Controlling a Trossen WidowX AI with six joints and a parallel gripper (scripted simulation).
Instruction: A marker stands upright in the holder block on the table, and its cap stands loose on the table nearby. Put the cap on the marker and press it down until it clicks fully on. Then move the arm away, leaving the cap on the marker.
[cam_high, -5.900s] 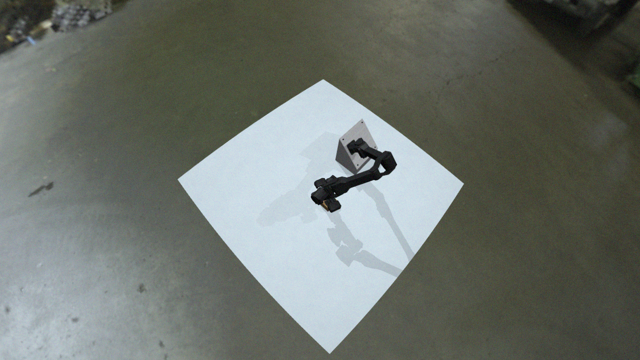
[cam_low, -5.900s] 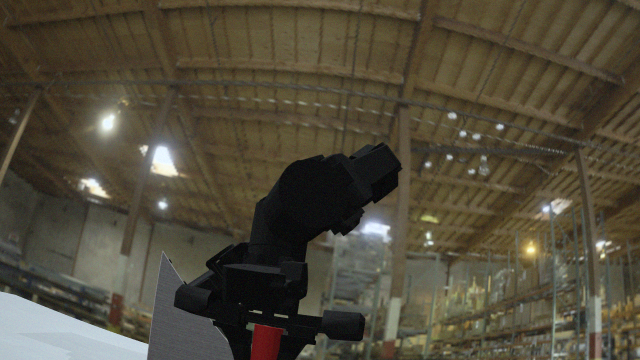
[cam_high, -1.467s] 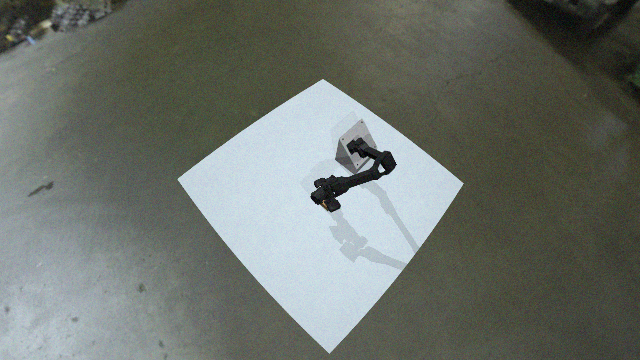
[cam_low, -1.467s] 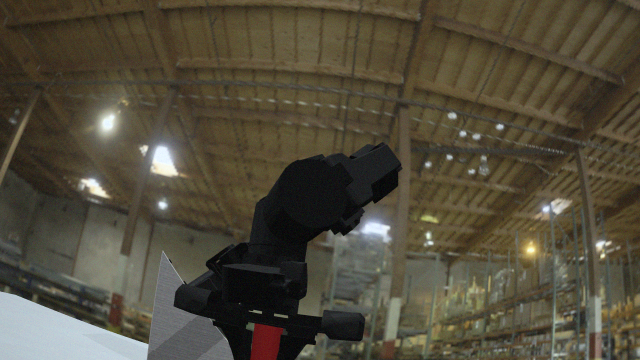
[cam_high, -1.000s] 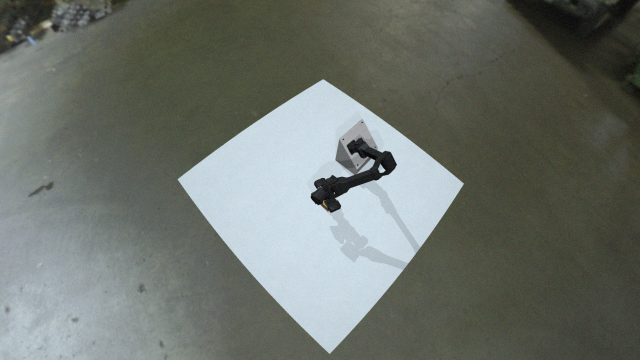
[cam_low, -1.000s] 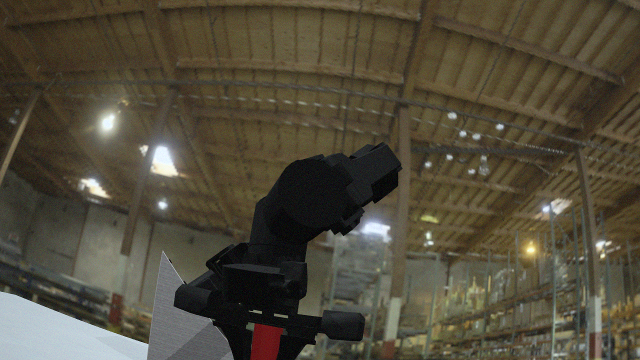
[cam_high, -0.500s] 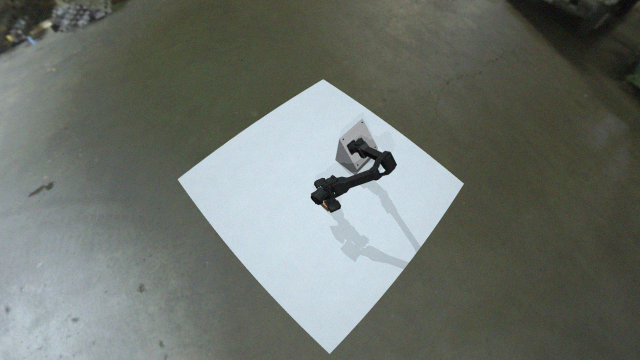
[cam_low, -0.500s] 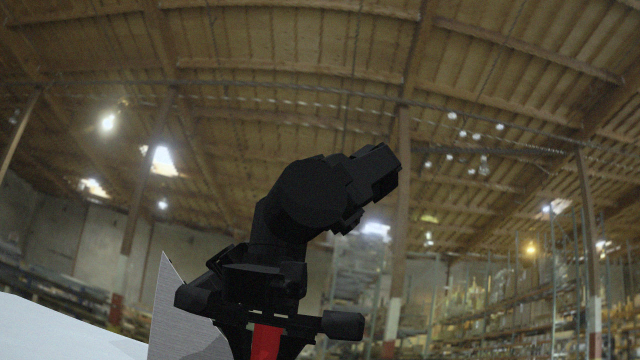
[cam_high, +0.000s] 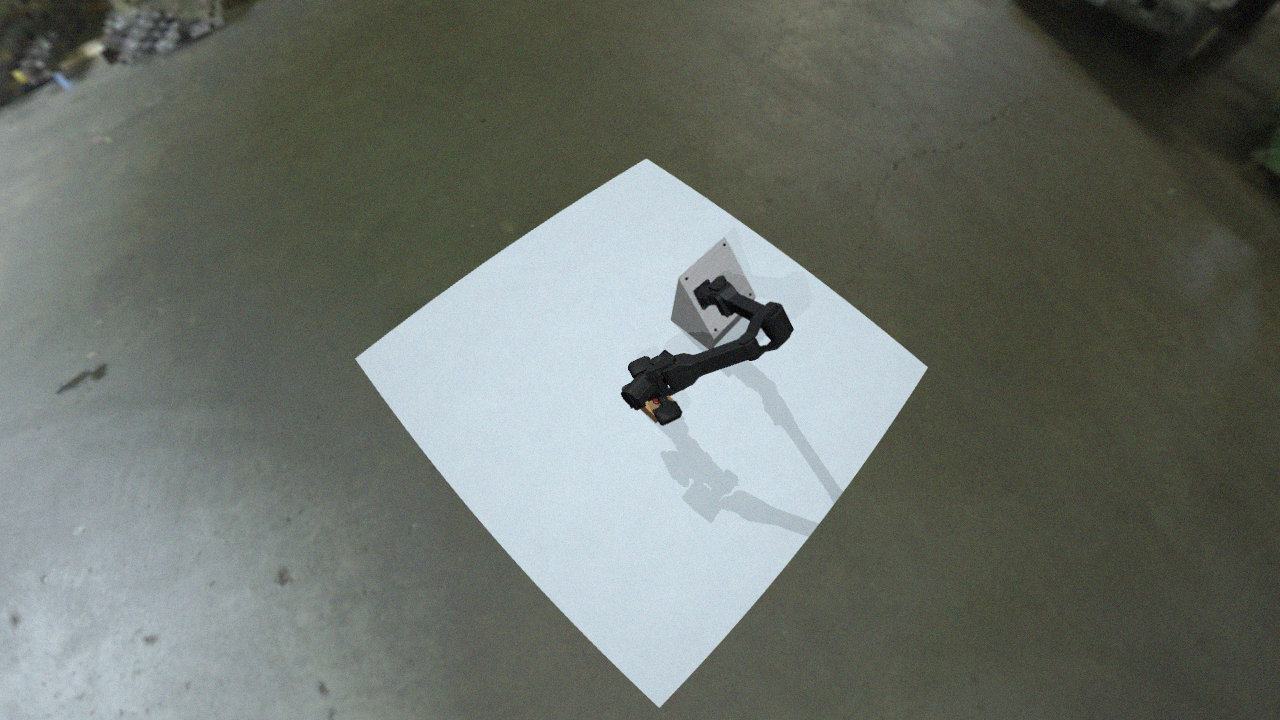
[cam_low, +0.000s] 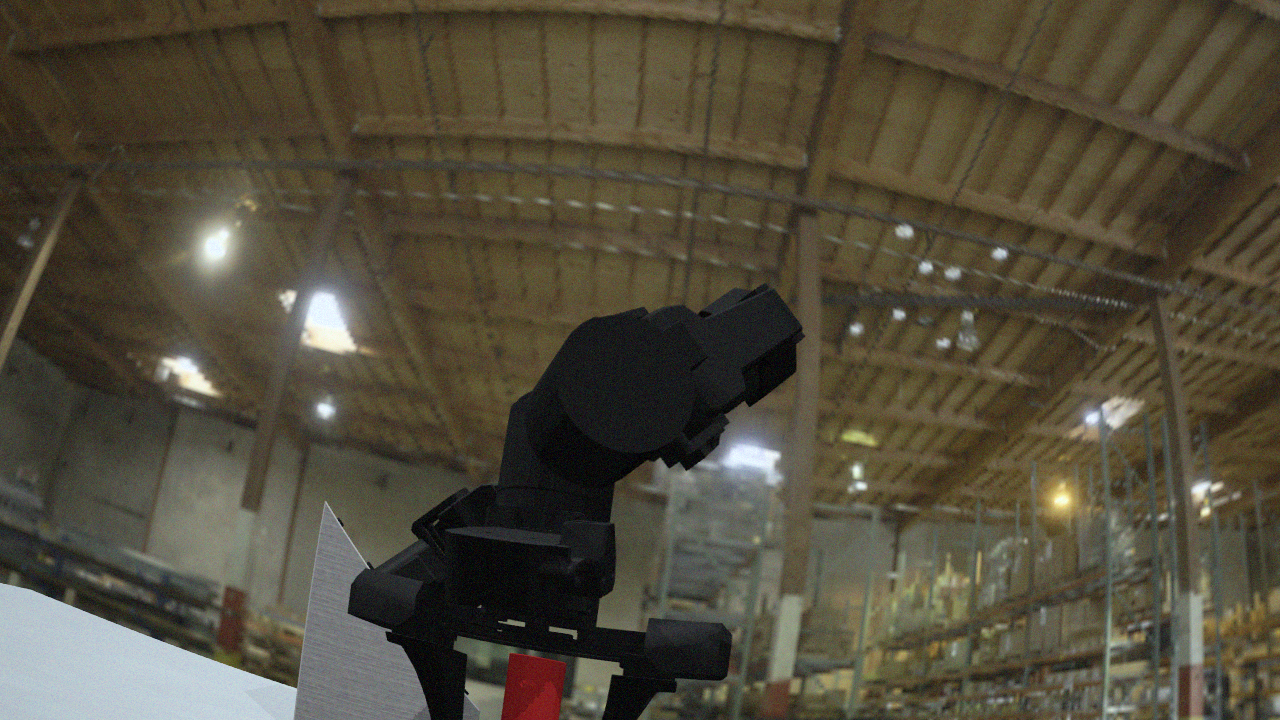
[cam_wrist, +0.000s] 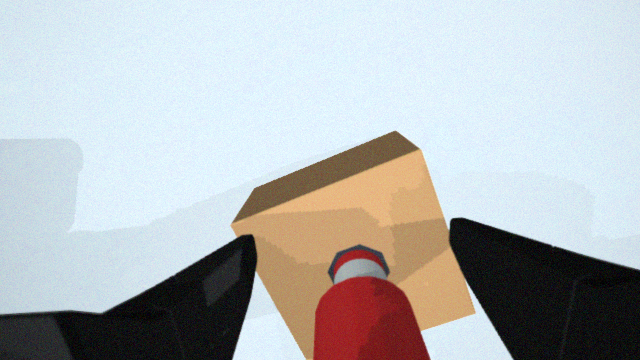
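The red cap is 10 mm behind my gripper tip and 50 mm above it.
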